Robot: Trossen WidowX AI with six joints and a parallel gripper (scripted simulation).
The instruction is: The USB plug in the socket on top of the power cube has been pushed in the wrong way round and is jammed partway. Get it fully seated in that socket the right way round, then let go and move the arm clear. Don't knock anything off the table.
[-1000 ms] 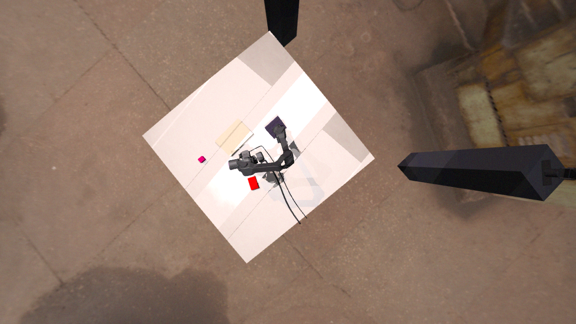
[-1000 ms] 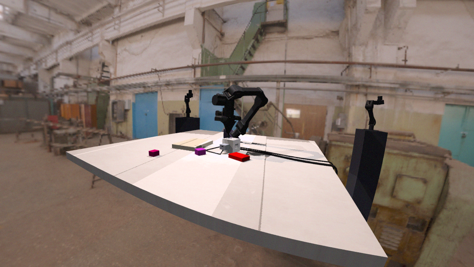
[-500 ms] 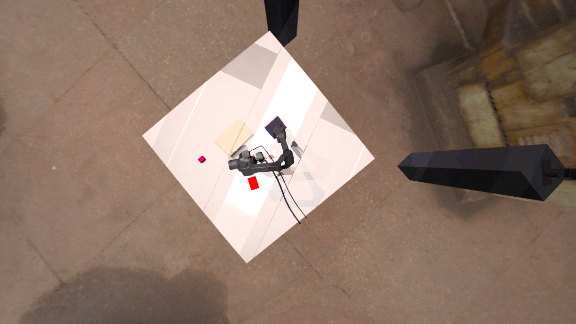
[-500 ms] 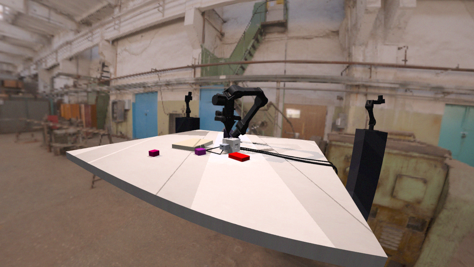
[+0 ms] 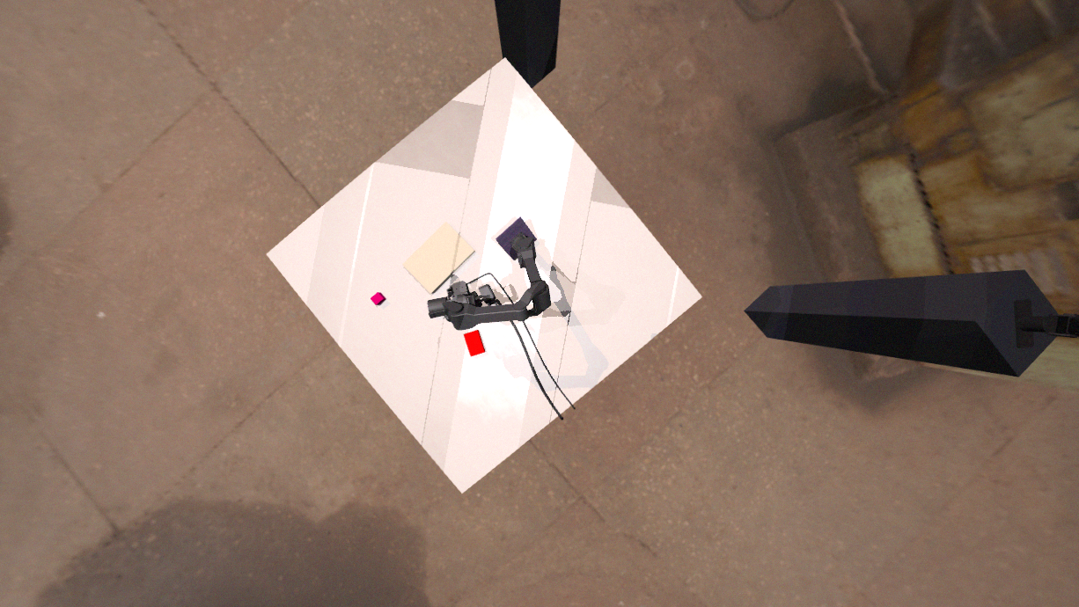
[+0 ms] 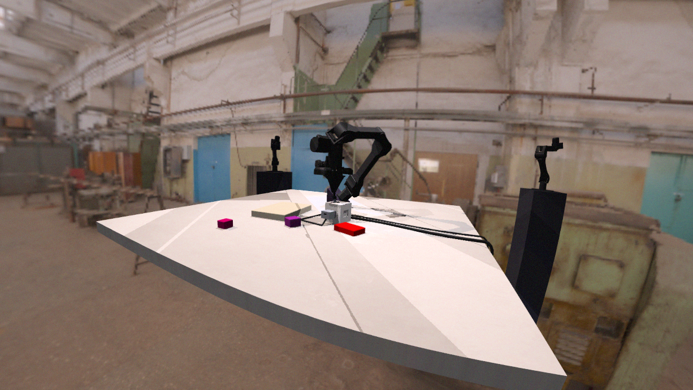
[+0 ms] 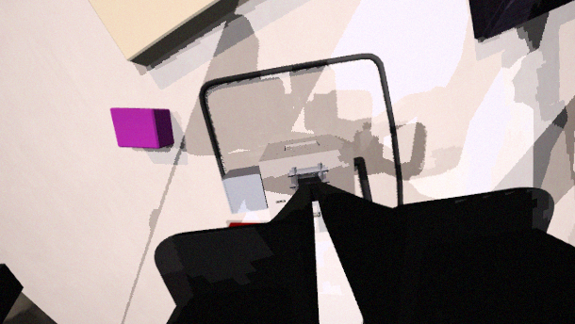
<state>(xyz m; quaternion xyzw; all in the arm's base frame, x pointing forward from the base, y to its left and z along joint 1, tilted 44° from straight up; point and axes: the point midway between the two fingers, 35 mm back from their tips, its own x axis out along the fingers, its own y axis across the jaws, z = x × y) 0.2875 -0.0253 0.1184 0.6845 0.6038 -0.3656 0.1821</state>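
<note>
Now: the USB socket 1 cm to the left of my gripper tip and 4 cm below it. Also, from my gripper tip: purple block: 15 cm ahead, 10 cm to the right, 10 cm below; red block: 12 cm ahead, 11 cm to the left, 10 cm below; dark USB plug: 2 cm below.
</note>
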